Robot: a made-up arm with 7 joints.
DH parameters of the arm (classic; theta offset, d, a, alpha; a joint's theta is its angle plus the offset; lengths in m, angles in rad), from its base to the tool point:
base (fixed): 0 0.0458 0 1.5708
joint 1: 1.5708 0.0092 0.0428 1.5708
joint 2: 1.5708 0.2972 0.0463 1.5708
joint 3: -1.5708 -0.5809 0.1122 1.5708
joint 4: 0 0.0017 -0.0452 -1.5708
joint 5: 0 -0.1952 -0.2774 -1.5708
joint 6: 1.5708 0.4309 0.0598 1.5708
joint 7: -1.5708 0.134 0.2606 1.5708
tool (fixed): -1.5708 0.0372 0 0
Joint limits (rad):
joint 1: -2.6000..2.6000
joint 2: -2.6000..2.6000
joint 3: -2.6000..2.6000
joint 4: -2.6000..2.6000
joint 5: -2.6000..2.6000
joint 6: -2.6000..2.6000
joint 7: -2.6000..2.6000
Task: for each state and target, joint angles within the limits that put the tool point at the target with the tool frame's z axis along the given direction. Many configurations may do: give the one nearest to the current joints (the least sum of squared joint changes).
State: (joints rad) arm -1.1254 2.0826 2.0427 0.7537 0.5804 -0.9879 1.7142
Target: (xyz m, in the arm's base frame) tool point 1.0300 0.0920 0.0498 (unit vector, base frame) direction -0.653 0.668 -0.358
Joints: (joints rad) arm -0.8722 2.6000 2.5008 0.5948 0.1724 -1.5199 1.9581
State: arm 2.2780 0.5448 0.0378 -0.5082 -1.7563 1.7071 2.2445
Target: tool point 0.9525 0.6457 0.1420 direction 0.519 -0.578 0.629
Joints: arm 2.1686 0.8700 -0.0614 -0.1903 -1.9194 1.4275 2.5226
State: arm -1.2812 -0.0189 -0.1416 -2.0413 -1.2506 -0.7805 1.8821
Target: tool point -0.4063 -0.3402 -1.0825 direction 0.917 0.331 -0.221
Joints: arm -0.8773 -0.0673 -0.0589 -1.6638 -1.3851 -0.2904 2.5383
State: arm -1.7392 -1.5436 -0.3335 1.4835 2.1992 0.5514 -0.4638
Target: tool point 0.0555 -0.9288 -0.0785 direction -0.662 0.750 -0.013
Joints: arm -2.4904 -1.6803 0.2524 1.0185 1.5426 -0.1652 0.3722
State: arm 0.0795 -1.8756 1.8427 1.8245 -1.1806 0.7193 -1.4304
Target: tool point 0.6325 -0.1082 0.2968 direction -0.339 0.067 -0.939
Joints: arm -0.2394 -2.3807 1.8906 1.9028 -1.0576 0.8104 -1.0333
